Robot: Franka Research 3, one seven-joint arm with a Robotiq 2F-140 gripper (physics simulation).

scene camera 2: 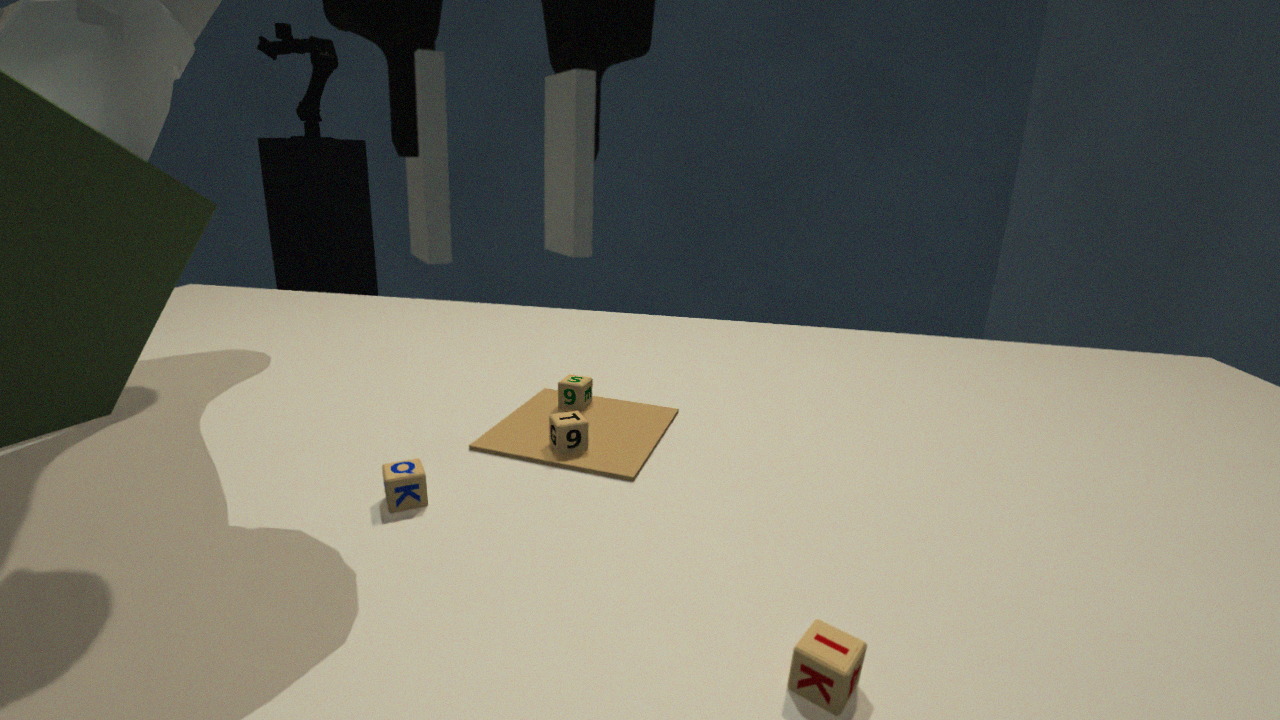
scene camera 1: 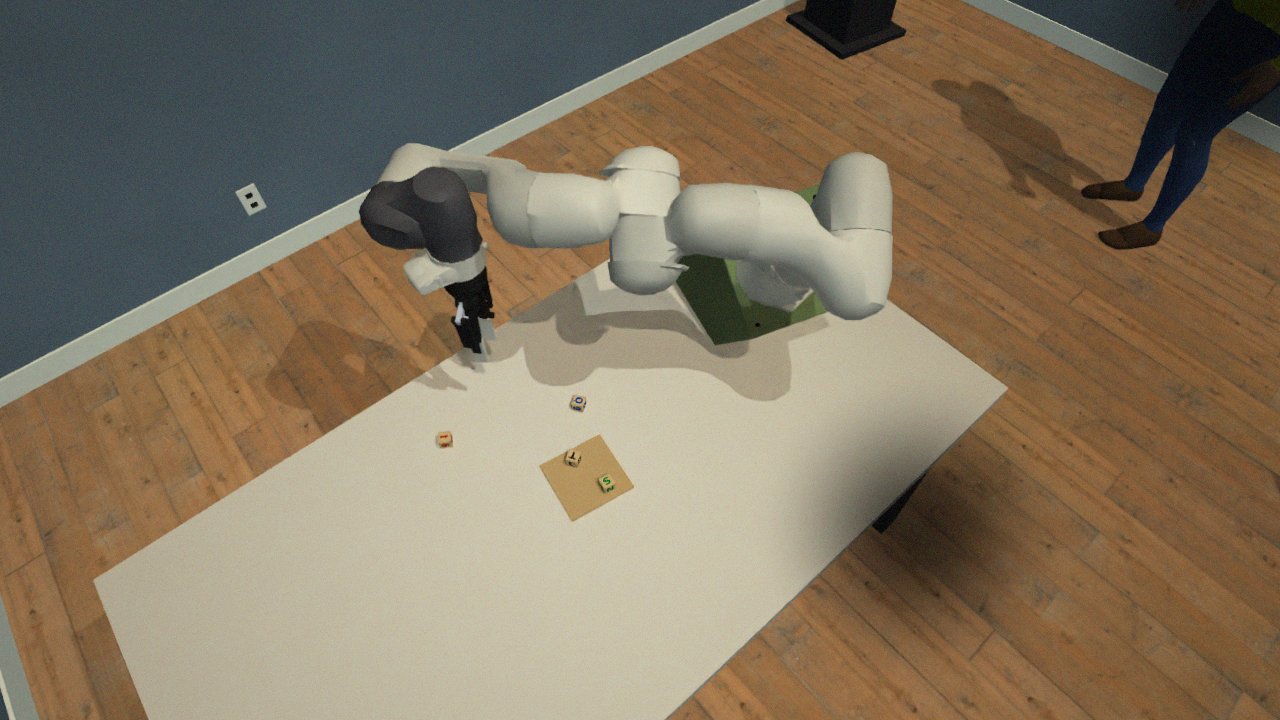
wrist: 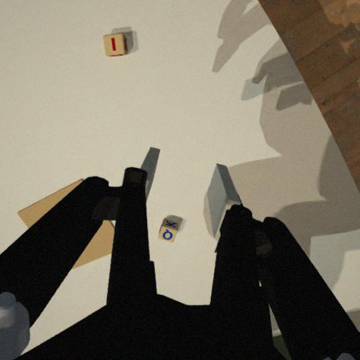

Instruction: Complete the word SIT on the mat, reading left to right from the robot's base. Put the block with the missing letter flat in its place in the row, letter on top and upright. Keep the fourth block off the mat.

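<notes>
The red I block lies on the table off the mat, its I on top. A block with a blue round letter on top, O or Q, also lies off the mat. On the tan mat lie the black T block and the green S block, with a gap between them. My gripper is partly open and empty, high above the table's edge. Its fingers hide part of the mat in the wrist view.
The white table carries the blocks and the mat. A green base piece stands under the arm. A black pedestal and a person are off beyond the table.
</notes>
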